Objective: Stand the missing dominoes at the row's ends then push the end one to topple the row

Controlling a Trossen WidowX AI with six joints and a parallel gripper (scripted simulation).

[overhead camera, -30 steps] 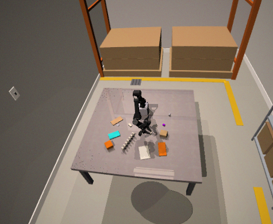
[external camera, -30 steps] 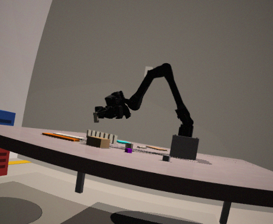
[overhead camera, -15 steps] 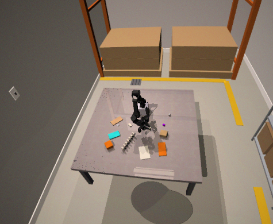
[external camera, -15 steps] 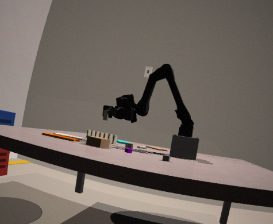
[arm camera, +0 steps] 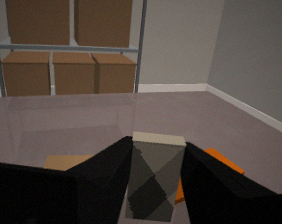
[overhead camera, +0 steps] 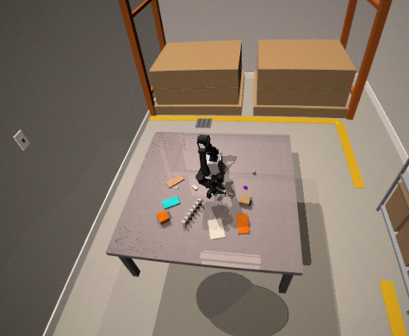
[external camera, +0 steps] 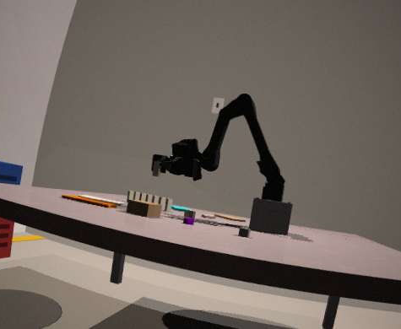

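The orange slab is 14 cm ahead of my gripper tip, 15 cm to the left of it and 16 cm below it. From my gripper tip the other things lie so: brown box: 5 cm behind, 13 cm to the left, 14 cm below; small purple piece: 18 cm behind, 11 cm to the left, 15 cm below; cream sheet: 21 cm ahead, 3 cm to the right, 16 cm below.
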